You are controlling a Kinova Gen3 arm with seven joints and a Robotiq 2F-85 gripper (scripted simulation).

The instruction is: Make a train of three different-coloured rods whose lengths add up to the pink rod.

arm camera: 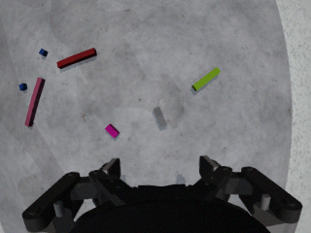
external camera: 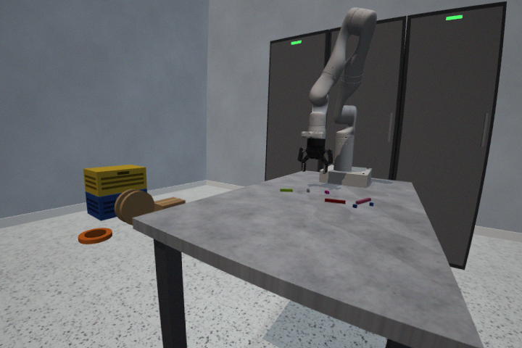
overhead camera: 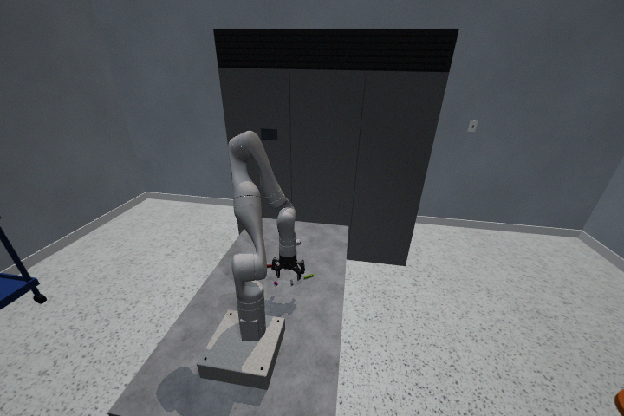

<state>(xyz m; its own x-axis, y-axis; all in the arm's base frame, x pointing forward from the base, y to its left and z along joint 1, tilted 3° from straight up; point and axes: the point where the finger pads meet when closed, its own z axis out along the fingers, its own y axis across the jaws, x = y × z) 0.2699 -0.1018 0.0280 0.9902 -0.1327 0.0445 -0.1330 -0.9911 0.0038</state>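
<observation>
Right now my hand is 210 mm to the right of the pink rod, 110 mm short of it and 80 mm above it. From my hand the other things lie so: magenta rod: 80 mm below, 70 mm to the left, 40 mm ahead; then lime rod: 100 mm ahead, 90 mm to the right, 80 mm below; then grey rod: 80 mm below, 50 mm ahead, 10 mm to the right.
</observation>
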